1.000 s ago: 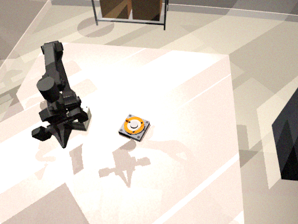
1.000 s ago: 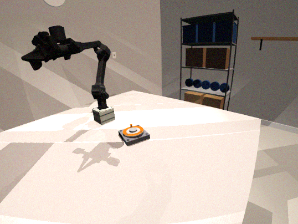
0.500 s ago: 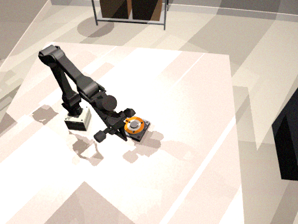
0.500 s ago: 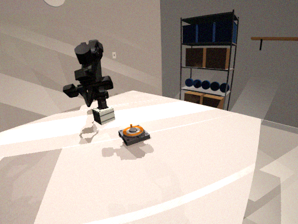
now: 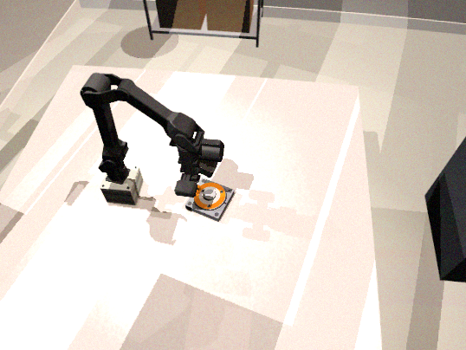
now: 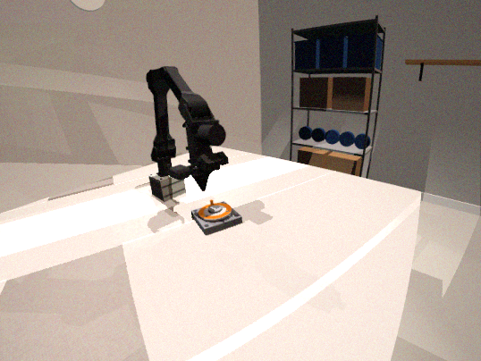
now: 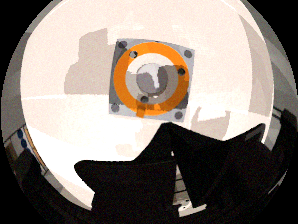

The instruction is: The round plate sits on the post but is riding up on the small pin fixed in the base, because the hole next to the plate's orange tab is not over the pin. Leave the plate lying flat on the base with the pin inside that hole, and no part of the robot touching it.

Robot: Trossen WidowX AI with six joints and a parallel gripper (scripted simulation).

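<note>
Right now the round plate is 2 cm ahead of my gripper tip, 2 cm to the left of it and 5 cm below it.
</note>
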